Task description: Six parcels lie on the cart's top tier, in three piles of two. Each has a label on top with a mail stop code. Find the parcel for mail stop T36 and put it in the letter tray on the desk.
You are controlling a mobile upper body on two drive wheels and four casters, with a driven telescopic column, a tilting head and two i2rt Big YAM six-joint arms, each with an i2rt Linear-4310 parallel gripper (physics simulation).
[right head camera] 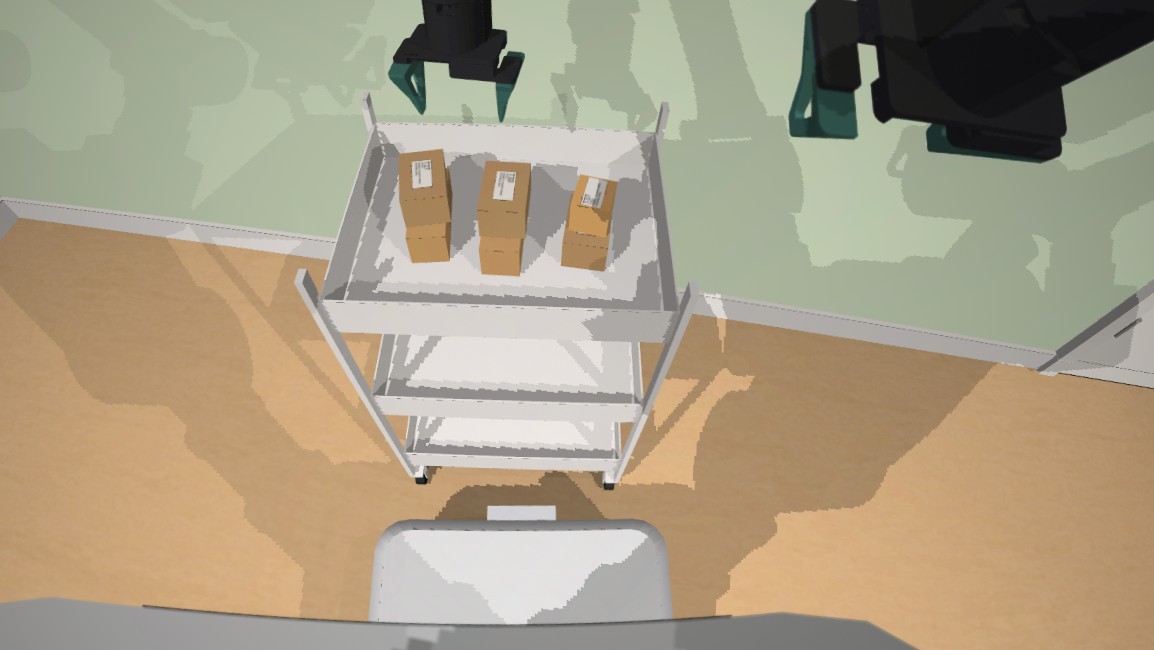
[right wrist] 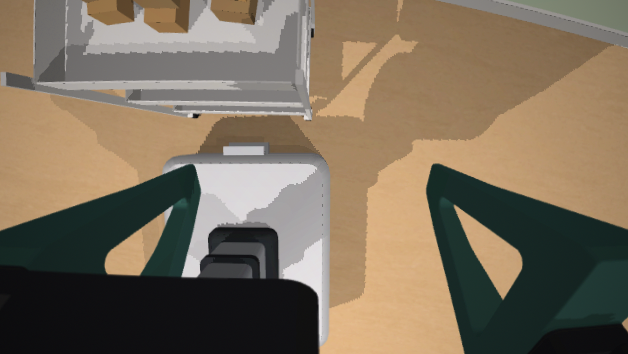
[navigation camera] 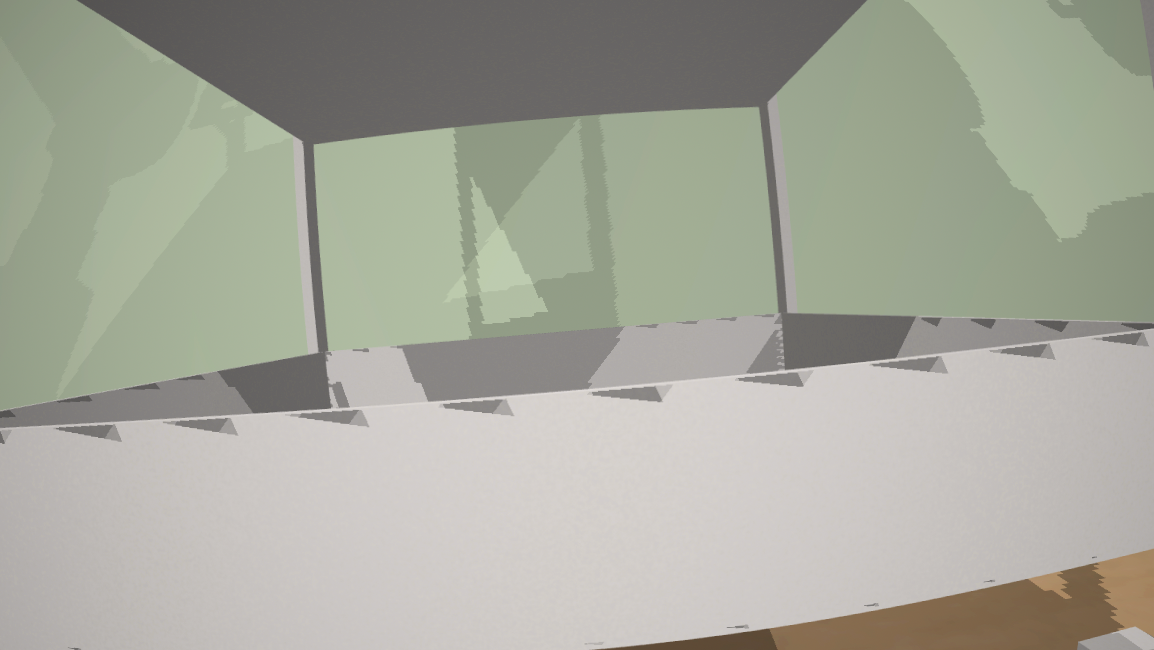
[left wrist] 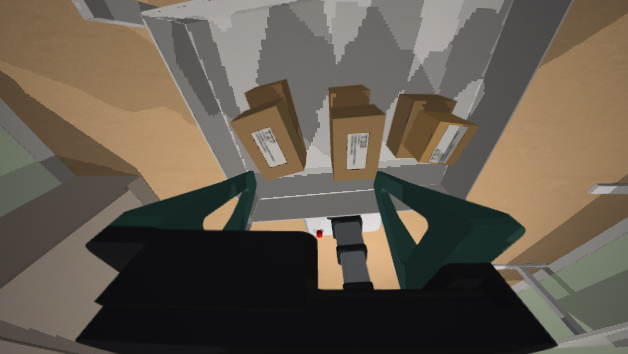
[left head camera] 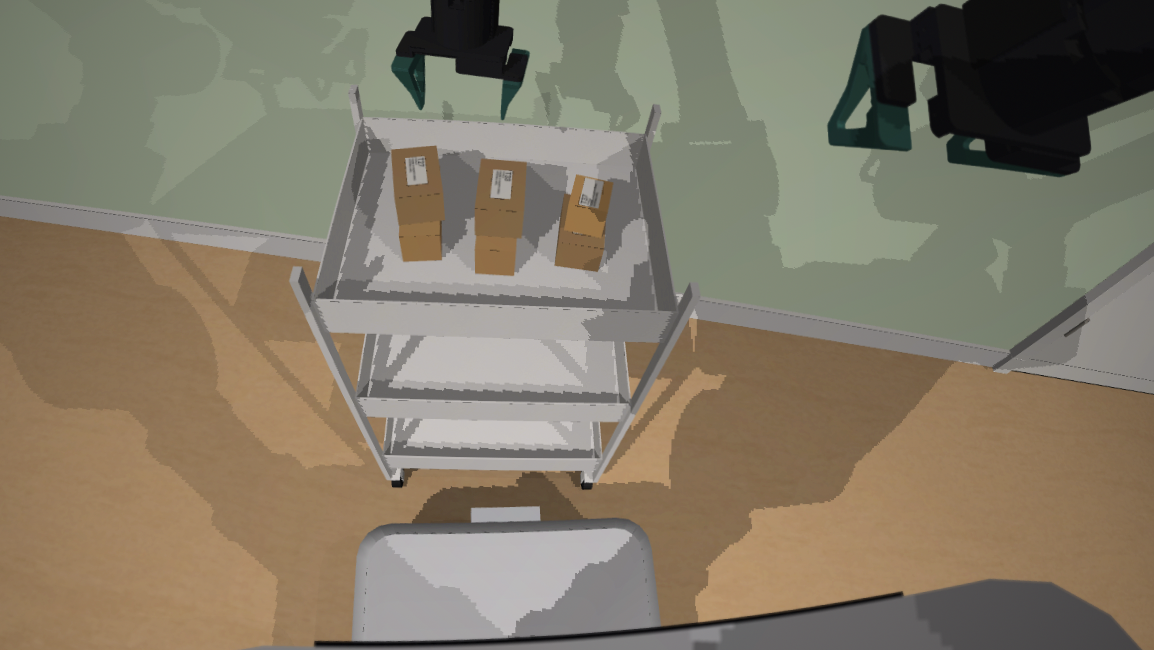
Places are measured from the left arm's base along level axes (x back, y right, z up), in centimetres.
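Pixels of known places: left gripper, fingertip midpoint: (right head camera: 462, 115) (left wrist: 315, 177) (left head camera: 462, 111); right gripper, fingertip midpoint: (right head camera: 862, 133) (right wrist: 313, 177) (left head camera: 892, 144).
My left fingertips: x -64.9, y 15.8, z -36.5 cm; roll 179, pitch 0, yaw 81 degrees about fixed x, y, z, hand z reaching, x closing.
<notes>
Ahead of a thing's pixels: the offset from my left fingertips to its top centre.
The white cart (left head camera: 484, 318) (right head camera: 484, 321) (navigation camera: 565, 500) holds three piles of two brown parcels. The upper left parcel {dx +1.0, dy -5.9, dz -8.6 cm} (left head camera: 416, 201) (right head camera: 425, 205) (left wrist: 270, 148), upper middle parcel {dx +3.1, dy +5.0, dz -8.6 cm} (left head camera: 500, 216) (right head camera: 503, 218) (left wrist: 357, 150) and upper right parcel {dx +3.9, dy +16.4, dz -8.8 cm} (left head camera: 583, 218) (left wrist: 445, 142) carry white labels. The middle code seems to start with T3; I cannot read the codes surely. The lower labels are hidden. My left gripper (left head camera: 461, 113) (right head camera: 461, 116) (left wrist: 315, 177) is open and empty, above and beyond the piles near the cart's far edge. My right gripper (left head camera: 928, 153) (right head camera: 896, 143) (right wrist: 313, 177) is open and empty, right of the cart. No letter tray shows.
My own light grey base (left head camera: 508, 565) (right head camera: 520, 569) (right wrist: 250, 192) stands before the cart. Upright posts rise at the cart's corners. A green wall (left head camera: 767, 201) is behind it. A grey panel (left head camera: 1106, 322) stands at the far right in the left head view.
</notes>
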